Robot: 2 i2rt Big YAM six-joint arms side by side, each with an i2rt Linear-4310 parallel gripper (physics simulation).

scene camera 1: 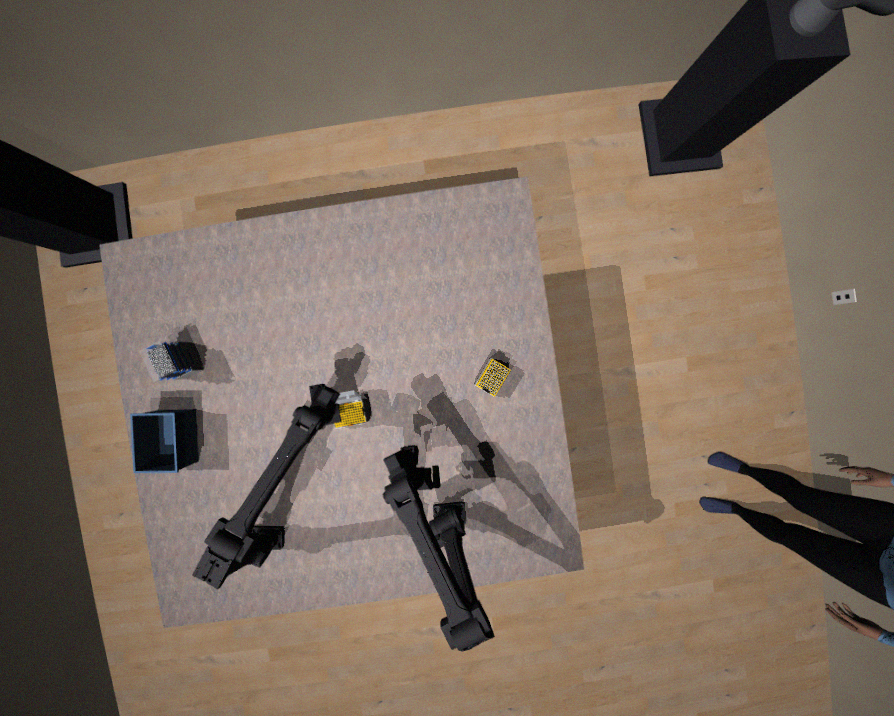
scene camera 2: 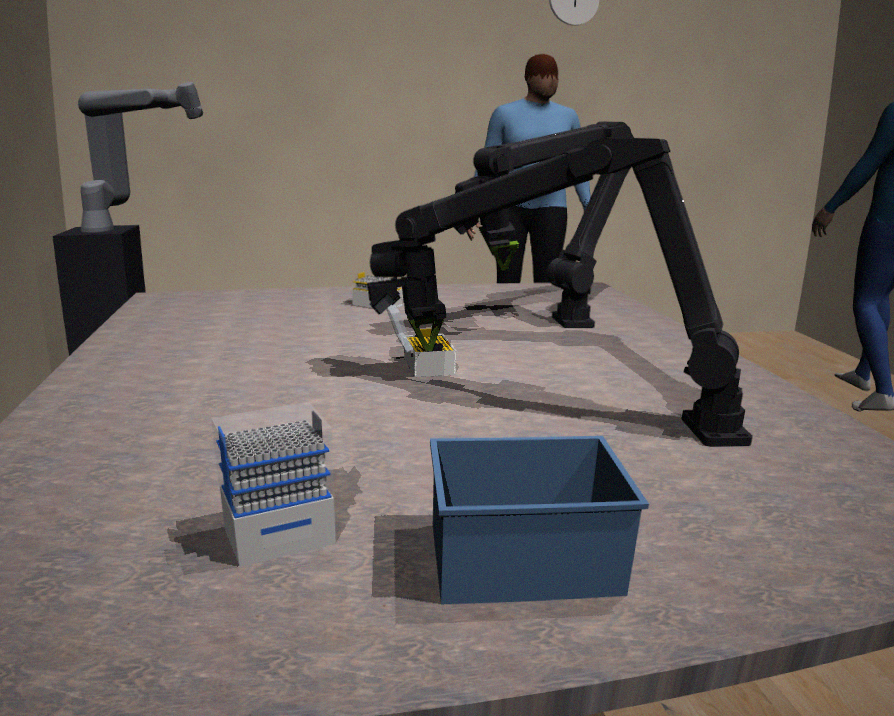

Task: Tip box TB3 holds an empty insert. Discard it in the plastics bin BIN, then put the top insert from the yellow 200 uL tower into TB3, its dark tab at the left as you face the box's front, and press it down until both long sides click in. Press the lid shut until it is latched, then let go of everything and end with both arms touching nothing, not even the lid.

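Seen in the pictures: left gripper, fingertip midpoint: (scene camera 2: 428,351); right gripper, fingertip midpoint: (scene camera 2: 499,262); left arm's base, link origin: (scene camera 1: 268,536) (scene camera 2: 715,431); right arm's base, link origin: (scene camera 1: 449,513) (scene camera 2: 572,321).
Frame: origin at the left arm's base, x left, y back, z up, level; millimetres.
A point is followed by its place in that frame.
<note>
Tip box TB3 (scene camera 1: 352,412) (scene camera 2: 435,363) @(z 27, x -269, y -482 mm) stands mid-table with a yellow insert in it and its pale lid (scene camera 1: 348,396) @(z 144, x -352, y -572 mm) (scene camera 2: 398,325) @(z 110, x -254, y -557 mm) raised. My left gripper (scene camera 2: 430,346) @(z 53, x -270, y -496 mm) points down over the yellow top, its fingers drawn together at the insert; I see nothing clearly pinched between them. In scene camera 1 the left arm hides its fingertips. My right gripper (scene camera 2: 505,262) @(z 173, x -616, y -320 mm) is open and empty, raised above the table behind the left arm. The yellow 200 uL tower (scene camera 1: 493,376) (scene camera 2: 363,296) stands apart from both grippers. The blue plastics bin BIN (scene camera 1: 176,447) @(z 118, x 274, y -378 mm) (scene camera 2: 537,555) @(z 60, x 435, y -392 mm) stands near the table edge.
A tower with blue inserts and pale tips (scene camera 1: 165,360) @(z 155, x 284, y -689 mm) (scene camera 2: 276,477) @(z 106, x 356, y -673 mm) stands beside the bin. The forearms of both arms extend over the table (scene camera 1: 335,283) @(z 0, x -260, y -987 mm) (scene camera 2: 186,633) @(z 0, x 493, y -747 mm). A person (scene camera 2: 532,134) stands beyond the table, and a grey arm (scene camera 2: 111,156) stands on a dark pedestal.
</note>
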